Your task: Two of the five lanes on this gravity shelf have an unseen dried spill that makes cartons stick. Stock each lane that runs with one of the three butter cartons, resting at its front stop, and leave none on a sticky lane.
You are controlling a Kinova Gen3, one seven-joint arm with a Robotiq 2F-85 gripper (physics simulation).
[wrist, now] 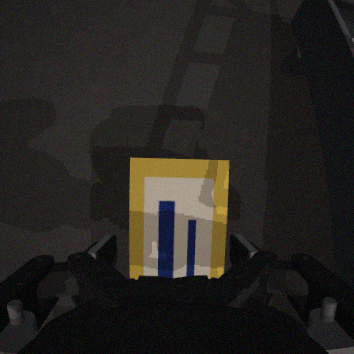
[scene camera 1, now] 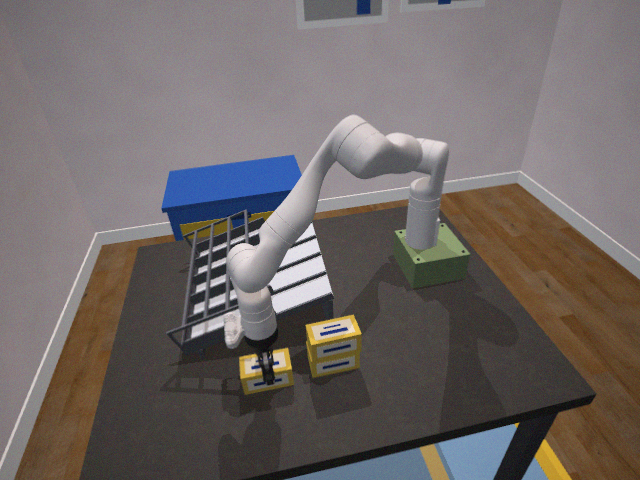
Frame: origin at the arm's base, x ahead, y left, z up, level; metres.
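Seen in the pictures: gripper, fingertip midpoint: [wrist: 172, 247] [scene camera 1: 268, 367]; arm's base, link origin: [scene camera 1: 419, 240].
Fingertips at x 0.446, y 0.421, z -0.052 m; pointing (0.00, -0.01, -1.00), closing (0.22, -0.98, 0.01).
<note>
Pixels of each thing's top centre, then the offset from my fingertips to it. Level surfaces: height alone.
- yellow butter carton with a white label, top centre: [wrist: 177, 250] [scene camera 1: 265, 362] 0.001 m right, 0.005 m ahead, 0.018 m up
- upper carton, top centre: [scene camera 1: 333, 329] 0.043 m right, 0.161 m back, 0.082 m up
- lower carton, top centre: [scene camera 1: 332, 346] 0.044 m right, 0.158 m back, 0.018 m up
- table, surface height: 0.047 m down
A yellow butter carton with a white label [scene camera 1: 283, 360] [wrist: 179, 188] lies flat on the table in front of the shelf. My gripper [scene camera 1: 268, 380] [wrist: 172, 247] points down at it, open and empty, with one finger on each long side of the carton in the wrist view. How far down the fingers reach is hard to tell. Just right of it in the scene view, an upper carton [scene camera 1: 338, 348] is stacked on a lower carton [scene camera 1: 334, 365]. The sloped gravity shelf [scene camera 1: 302, 294] [wrist: 320, 75] has white lanes with dark dividers; my arm hides part of them.
Dark rails cross the shelf's left part in the scene view. The shelf's dark side stands at the upper right of the wrist view. The arm's green base block [scene camera 1: 439, 271] stands at the back right of the table [scene camera 1: 413, 361]. A blue cabinet [scene camera 1: 232, 180] stands behind the table.
</note>
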